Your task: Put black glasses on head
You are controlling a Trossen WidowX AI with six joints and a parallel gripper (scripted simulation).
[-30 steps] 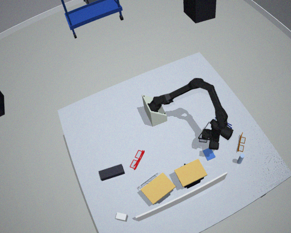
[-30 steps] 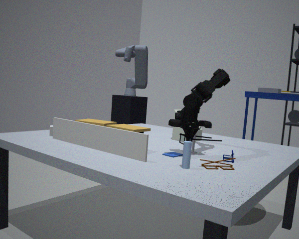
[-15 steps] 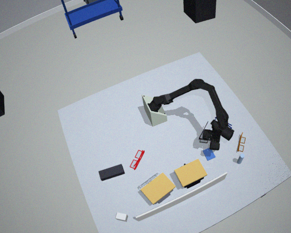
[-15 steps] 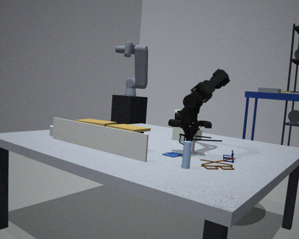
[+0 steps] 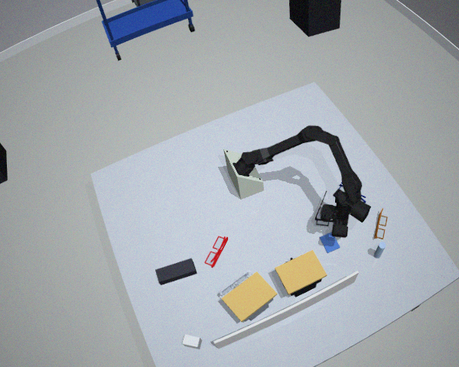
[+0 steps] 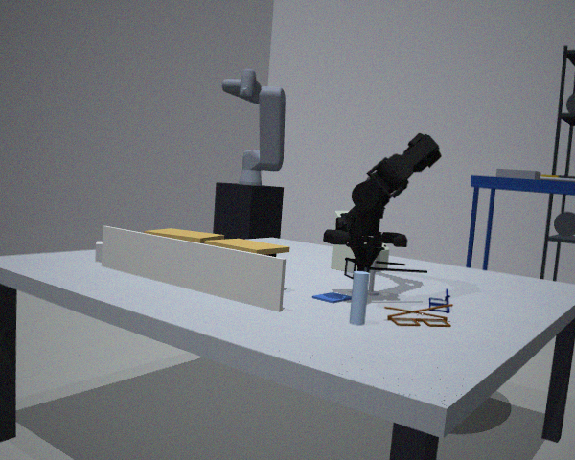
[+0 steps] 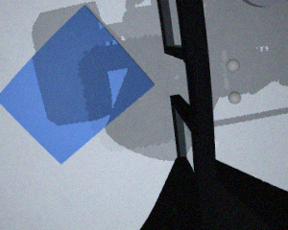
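Right now the blue flat square is 6 cm to the right of my gripper tip, 6 cm below it and 3 cm ahead of it. From my gripper tip the other things lie so: dark display head: 25 cm to the right, 10 cm ahead; grey peg: 10 cm behind, 4 cm below, 3 cm to the right; light blue cylinder: 18 cm ahead, 10 cm to the left, 1 cm below.
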